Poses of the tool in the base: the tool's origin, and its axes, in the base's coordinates. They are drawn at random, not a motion.
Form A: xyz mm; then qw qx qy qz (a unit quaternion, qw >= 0).
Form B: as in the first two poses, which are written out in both.
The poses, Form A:
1: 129 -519 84 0.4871 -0.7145 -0.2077 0.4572
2: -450 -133 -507 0.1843 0.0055 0.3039 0.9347
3: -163 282 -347 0.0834 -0.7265 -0.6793 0.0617
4: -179 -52 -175 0.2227 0.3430 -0.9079 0.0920
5: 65 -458 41 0.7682 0.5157 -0.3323 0.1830
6: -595 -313 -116 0.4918 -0.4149 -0.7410 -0.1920
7: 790 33 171 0.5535 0.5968 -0.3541 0.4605
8: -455 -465 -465 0.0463 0.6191 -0.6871 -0.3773
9: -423 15 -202 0.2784 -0.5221 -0.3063 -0.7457
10: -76 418 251 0.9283 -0.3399 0.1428 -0.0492
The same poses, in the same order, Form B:
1:
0.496 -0.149 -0.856 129
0.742 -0.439 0.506 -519
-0.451 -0.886 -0.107 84
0 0 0 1

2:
-0.932 -0.341 0.122 -450
0.348 -0.747 0.566 -133
-0.102 0.570 0.815 -507
0 0 0 1

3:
0.070 0.977 -0.203 -163
0.997 -0.063 0.037 282
0.024 -0.205 -0.978 -347
0 0 0 1

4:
-0.666 -0.664 -0.341 -179
-0.582 0.748 -0.320 -52
0.467 -0.014 -0.884 -175
0 0 0 1

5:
0.712 -0.624 -0.322 65
-0.062 0.401 -0.914 -458
0.699 0.671 0.247 41
0 0 0 1

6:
-0.172 0.804 -0.570 -595
0.426 0.582 0.693 -313
0.888 -0.124 -0.443 -116
0 0 0 1

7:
0.325 -0.932 0.158 790
0.087 -0.136 -0.987 33
0.942 0.335 0.037 171
0 0 0 1

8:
-0.229 -0.816 -0.531 -455
-0.886 -0.051 0.461 -465
-0.404 0.576 -0.711 -465
0 0 0 1

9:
-0.300 0.735 0.608 -423
-0.095 -0.657 0.748 15
0.949 0.166 0.267 -202
0 0 0 1

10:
0.954 -0.006 0.299 -76
-0.188 0.764 0.617 418
-0.232 -0.645 0.728 251
0 0 0 1

